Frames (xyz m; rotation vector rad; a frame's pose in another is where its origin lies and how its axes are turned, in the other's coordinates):
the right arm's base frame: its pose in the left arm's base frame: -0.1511 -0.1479 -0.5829 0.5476 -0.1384 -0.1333
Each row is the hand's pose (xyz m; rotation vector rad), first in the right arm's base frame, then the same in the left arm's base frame.
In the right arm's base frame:
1: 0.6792 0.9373 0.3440 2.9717 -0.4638 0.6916
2: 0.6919 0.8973 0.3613 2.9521 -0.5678 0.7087
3: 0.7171 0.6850 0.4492 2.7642 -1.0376 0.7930
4: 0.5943 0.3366 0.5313 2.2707 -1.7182 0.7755
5: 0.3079 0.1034 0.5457 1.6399 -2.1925 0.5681
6: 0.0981 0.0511 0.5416 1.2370 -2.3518 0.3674
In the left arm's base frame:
1: 0.5422 0.3592 0.2658 -2.4903 0.7421 -0.6550
2: 0.5483 0.3145 0.2606 -2.4621 0.8325 -0.6427
3: 0.5395 0.0862 0.2255 -2.3279 1.2713 -0.5997
4: 0.3742 -0.2301 0.0998 -2.0351 1.9748 -0.4055
5: 0.0698 -0.3880 -0.0381 -1.6502 2.6001 -0.0350
6: -0.1402 -0.3960 -0.0891 1.3009 -2.7425 -0.2654

